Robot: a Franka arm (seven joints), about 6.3 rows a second.
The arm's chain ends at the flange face. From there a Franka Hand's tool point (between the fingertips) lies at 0.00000 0.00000 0.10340 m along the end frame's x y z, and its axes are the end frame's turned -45 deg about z.
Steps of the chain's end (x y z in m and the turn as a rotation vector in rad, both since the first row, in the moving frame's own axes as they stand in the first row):
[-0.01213, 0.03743, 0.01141, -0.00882, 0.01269, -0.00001]
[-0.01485, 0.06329, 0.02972, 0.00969, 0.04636, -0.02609]
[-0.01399, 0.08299, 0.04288, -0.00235, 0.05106, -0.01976]
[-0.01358, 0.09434, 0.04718, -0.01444, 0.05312, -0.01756]
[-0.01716, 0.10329, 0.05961, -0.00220, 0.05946, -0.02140]
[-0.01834, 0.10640, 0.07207, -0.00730, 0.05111, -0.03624]
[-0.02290, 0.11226, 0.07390, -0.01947, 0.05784, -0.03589]
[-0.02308, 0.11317, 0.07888, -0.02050, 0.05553, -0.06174]
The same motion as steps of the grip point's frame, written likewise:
[-0.03476, 0.01946, 0.01140, -0.01521, 0.00274, -0.00001]
[-0.05112, 0.03688, 0.02960, -0.02593, 0.03963, -0.02609]
[-0.06498, 0.05266, 0.04274, -0.03777, 0.03444, -0.01976]
[-0.07344, 0.06202, 0.04702, -0.04777, 0.02735, -0.01756]
[-0.08094, 0.06536, 0.05943, -0.04360, 0.04049, -0.02140]
[-0.08493, 0.06648, 0.07193, -0.04130, 0.03098, -0.03624]
[-0.09267, 0.06878, 0.07371, -0.05467, 0.02713, -0.03589]
[-0.09361, 0.06918, 0.07870, -0.05376, 0.02477, -0.06174]

